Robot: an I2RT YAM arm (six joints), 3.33 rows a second.
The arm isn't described. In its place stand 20 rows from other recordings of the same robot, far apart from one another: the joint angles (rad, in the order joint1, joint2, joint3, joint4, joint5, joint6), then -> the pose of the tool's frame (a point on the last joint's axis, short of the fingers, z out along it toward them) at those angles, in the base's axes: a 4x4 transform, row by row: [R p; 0 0 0 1], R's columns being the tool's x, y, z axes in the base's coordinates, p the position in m.
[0.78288, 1.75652, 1.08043, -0.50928, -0.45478, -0.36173] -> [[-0.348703 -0.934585 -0.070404 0.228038], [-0.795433 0.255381 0.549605 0.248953], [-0.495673 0.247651 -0.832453 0.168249], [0 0 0 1]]
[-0.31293, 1.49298, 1.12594, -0.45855, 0.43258, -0.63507] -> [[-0.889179 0.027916 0.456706 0.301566], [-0.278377 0.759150 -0.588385 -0.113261], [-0.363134 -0.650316 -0.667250 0.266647], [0 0 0 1]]
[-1.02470, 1.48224, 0.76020, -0.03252, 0.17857, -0.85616] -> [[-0.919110 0.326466 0.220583 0.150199], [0.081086 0.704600 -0.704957 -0.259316], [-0.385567 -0.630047 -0.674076 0.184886], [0 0 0 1]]
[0.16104, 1.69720, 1.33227, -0.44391, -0.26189, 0.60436] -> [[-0.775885 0.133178 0.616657 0.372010], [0.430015 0.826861 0.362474 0.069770], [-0.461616 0.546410 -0.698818 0.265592], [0 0 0 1]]
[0.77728, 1.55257, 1.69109, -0.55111, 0.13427, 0.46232] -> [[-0.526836 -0.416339 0.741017 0.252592], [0.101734 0.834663 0.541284 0.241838], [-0.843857 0.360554 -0.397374 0.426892], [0 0 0 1]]
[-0.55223, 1.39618, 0.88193, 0.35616, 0.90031, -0.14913] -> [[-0.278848 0.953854 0.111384 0.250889], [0.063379 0.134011 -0.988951 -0.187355], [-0.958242 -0.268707 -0.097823 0.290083], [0 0 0 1]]
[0.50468, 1.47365, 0.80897, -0.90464, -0.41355, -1.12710] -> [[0.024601 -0.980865 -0.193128 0.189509], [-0.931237 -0.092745 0.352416 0.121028], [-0.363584 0.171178 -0.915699 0.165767], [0 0 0 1]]
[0.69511, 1.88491, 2.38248, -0.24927, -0.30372, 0.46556] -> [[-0.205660 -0.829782 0.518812 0.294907], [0.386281 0.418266 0.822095 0.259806], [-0.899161 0.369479 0.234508 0.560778], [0 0 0 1]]
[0.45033, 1.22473, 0.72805, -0.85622, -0.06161, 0.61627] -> [[-0.975340 0.143770 0.167455 0.177411], [0.169242 0.974193 0.149348 0.088206], [-0.141662 0.174005 -0.974502 0.190914], [0 0 0 1]]
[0.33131, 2.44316, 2.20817, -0.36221, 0.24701, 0.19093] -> [[-0.545659 -0.021051 0.837743 0.536307], [0.006894 0.999538 0.029607 0.175279], [-0.837979 0.021931 -0.545261 0.223541], [0 0 0 1]]
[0.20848, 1.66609, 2.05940, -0.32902, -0.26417, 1.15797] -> [[-0.391302 -0.240008 0.888414 0.346912], [0.821003 0.345079 0.454835 0.082892], [-0.415737 0.907368 0.062017 0.532579], [0 0 0 1]]
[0.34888, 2.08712, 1.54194, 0.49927, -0.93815, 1.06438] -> [[-0.859737 -0.427545 0.279388 0.446793], [0.237478 0.149660 0.959795 0.193076], [-0.452169 0.891519 -0.027136 0.262976], [0 0 0 1]]
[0.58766, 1.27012, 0.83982, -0.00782, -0.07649, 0.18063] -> [[-0.456979 -0.537025 0.709066 0.238726], [-0.089195 0.820820 0.564179 0.162302], [-0.884994 0.194573 -0.422997 0.271536], [0 0 0 1]]
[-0.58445, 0.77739, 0.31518, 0.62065, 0.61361, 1.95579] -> [[0.808168 -0.469464 0.355625 0.138558], [0.373890 -0.057578 -0.925684 -0.116241], [0.455051 0.881072 0.128995 0.259397], [0 0 0 1]]
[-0.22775, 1.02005, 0.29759, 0.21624, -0.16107, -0.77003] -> [[-0.399124 -0.266932 0.877181 0.196866], [-0.612855 0.789248 -0.038680 -0.039767], [-0.681989 -0.553023 -0.478599 0.168556], [0 0 0 1]]
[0.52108, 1.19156, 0.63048, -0.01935, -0.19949, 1.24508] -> [[-0.750641 0.248472 0.612209 0.215638], [0.639873 0.504259 0.579901 0.131910], [-0.164623 0.827034 -0.537508 0.219465], [0 0 0 1]]
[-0.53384, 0.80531, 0.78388, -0.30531, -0.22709, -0.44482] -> [[-0.383757 0.162944 0.908944 0.164406], [-0.260177 0.925354 -0.275732 -0.087868], [-0.886024 -0.342301 -0.312717 0.323710], [0 0 0 1]]
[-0.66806, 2.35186, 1.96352, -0.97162, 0.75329, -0.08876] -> [[-0.814636 0.493976 -0.303901 0.358793], [0.560463 0.535741 -0.631555 -0.314144], [-0.149161 -0.684813 -0.713290 0.165993], [0 0 0 1]]
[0.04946, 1.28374, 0.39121, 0.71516, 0.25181, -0.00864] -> [[-0.177922 0.195538 0.964421 0.252601], [-0.017185 0.979292 -0.201723 0.003623], [-0.983895 -0.052464 -0.170877 0.194434], [0 0 0 1]]
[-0.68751, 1.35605, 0.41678, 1.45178, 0.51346, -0.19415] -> [[0.201371 0.940131 0.274962 0.180818], [-0.382810 0.333921 -0.861367 -0.171106], [-0.901613 0.068196 0.427134 0.260607], [0 0 0 1]]
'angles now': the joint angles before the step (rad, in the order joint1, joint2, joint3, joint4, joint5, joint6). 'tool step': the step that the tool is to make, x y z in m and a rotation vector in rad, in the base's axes. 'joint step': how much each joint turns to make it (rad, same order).
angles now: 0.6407 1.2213 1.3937 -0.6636 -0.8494 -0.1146
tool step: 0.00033 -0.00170 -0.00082 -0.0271 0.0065 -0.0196
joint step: -0.0042 0.0034 0.0111 -0.0381 0.0221 -0.0122
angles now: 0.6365 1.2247 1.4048 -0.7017 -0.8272 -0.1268
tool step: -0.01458 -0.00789 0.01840 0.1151 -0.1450 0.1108
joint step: 0.0000 -0.0580 -0.0088 0.0843 -0.1022 -0.0672
